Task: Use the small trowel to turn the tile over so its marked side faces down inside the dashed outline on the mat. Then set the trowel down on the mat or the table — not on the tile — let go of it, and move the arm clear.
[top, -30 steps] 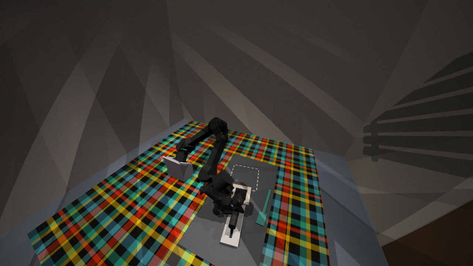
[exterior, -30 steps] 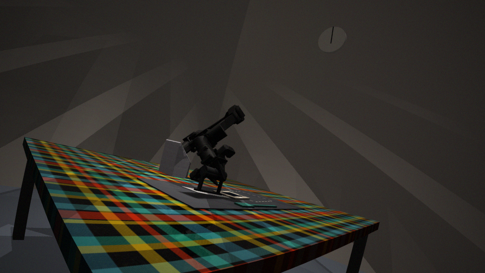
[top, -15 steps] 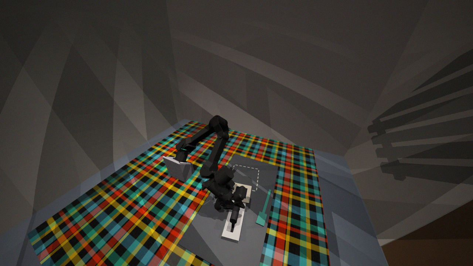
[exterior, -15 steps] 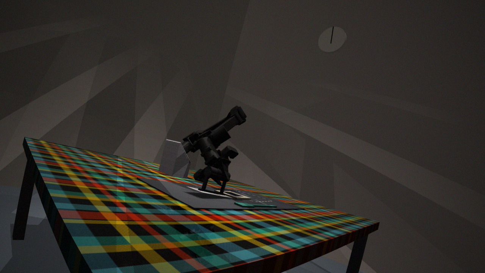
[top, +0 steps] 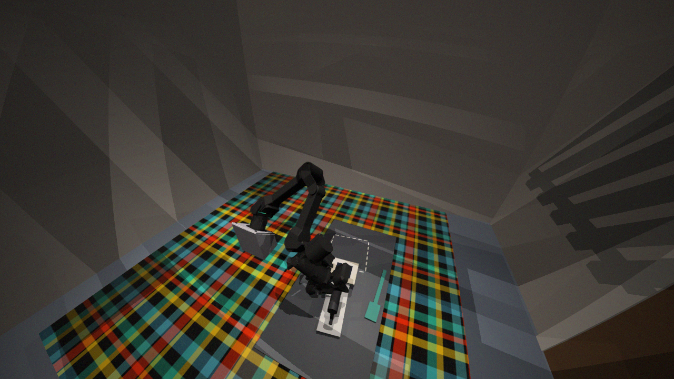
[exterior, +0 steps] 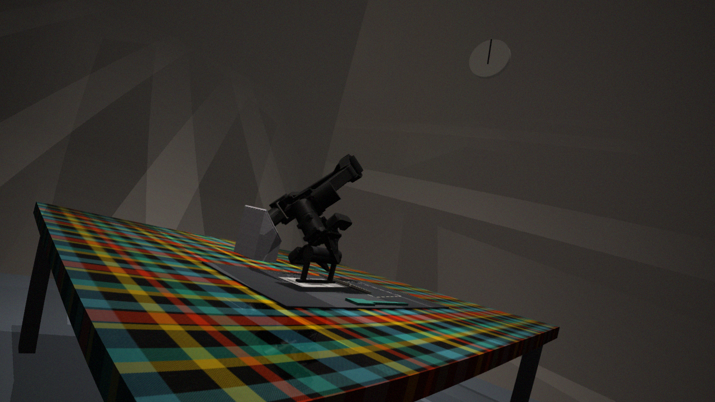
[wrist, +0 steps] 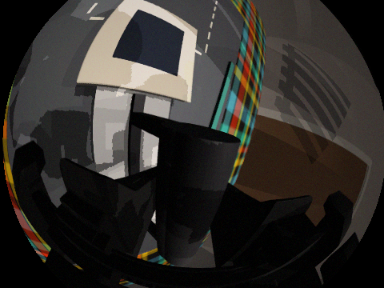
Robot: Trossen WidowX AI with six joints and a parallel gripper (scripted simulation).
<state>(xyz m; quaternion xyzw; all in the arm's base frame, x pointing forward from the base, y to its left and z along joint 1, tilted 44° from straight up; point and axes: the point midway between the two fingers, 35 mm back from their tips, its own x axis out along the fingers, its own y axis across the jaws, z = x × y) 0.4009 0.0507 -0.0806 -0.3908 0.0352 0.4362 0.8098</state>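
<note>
Right now my gripper tip is 6 cm past the tile, 10 cm to the right of it and 5 cm above it. Round my gripper tip: trowel: 10 cm ahead, 7 cm to the left, 6 cm below.
</note>
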